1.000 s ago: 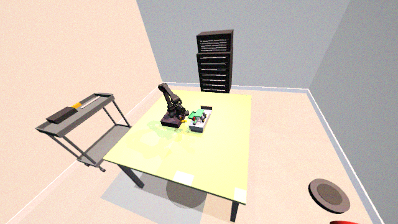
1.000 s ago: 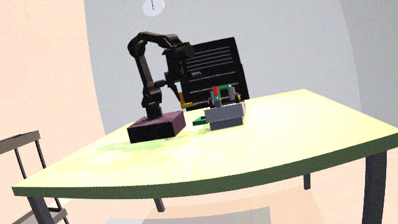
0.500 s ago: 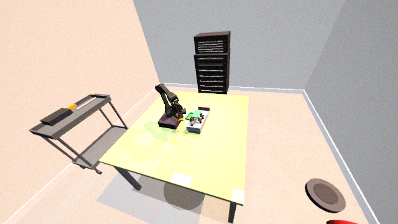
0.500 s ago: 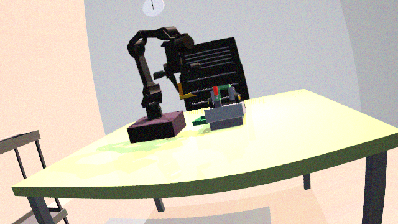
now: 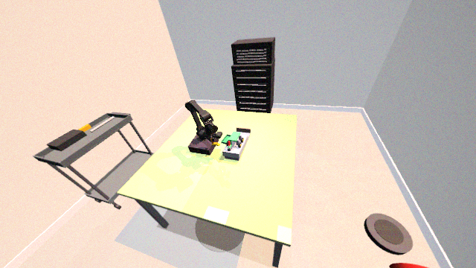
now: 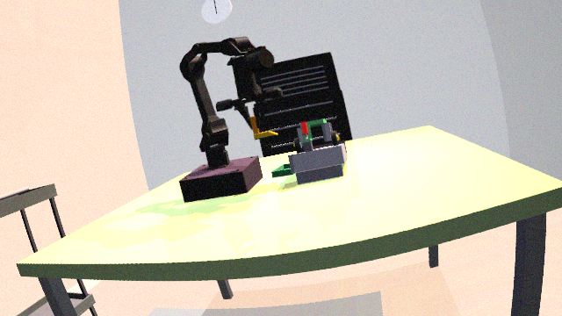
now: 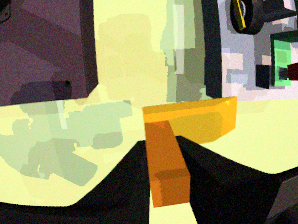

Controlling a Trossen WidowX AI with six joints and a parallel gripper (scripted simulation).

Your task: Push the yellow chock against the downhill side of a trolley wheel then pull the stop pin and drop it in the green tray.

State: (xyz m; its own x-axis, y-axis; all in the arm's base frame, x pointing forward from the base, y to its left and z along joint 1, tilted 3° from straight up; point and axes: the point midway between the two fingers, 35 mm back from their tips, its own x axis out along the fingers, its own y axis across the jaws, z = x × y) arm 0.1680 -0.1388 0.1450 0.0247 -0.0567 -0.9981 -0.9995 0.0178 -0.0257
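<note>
Now: the yellow chock 20 mm ahead of my gripper tip and 10 mm below it. Also, from my gripper tip: stop pin (130 mm ahead, 20 mm to the left, 50 mm below); grey ramp (160 mm ahead, 120 mm to the left, 130 mm below); green trolley (160 mm ahead, 110 mm to the left, 60 mm below).
</note>
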